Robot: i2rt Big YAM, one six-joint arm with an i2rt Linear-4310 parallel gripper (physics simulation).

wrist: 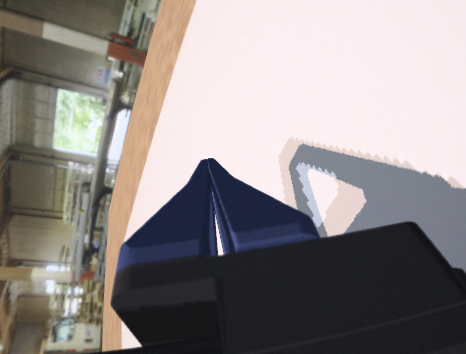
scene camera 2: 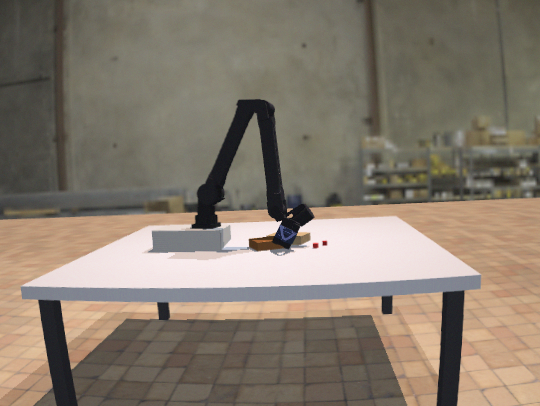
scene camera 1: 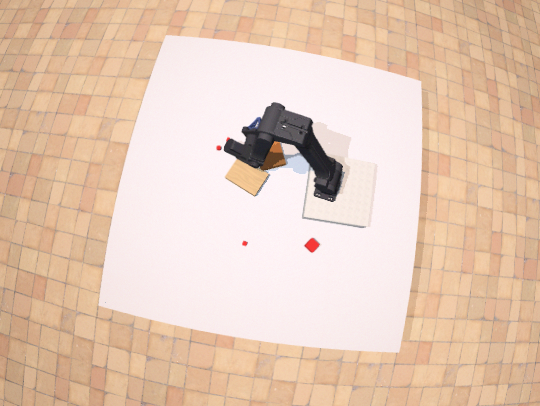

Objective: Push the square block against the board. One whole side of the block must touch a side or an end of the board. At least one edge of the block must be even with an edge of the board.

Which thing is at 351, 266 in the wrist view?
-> My gripper.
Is my gripper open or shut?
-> Shut.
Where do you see a light wooden board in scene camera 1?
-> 250, 179
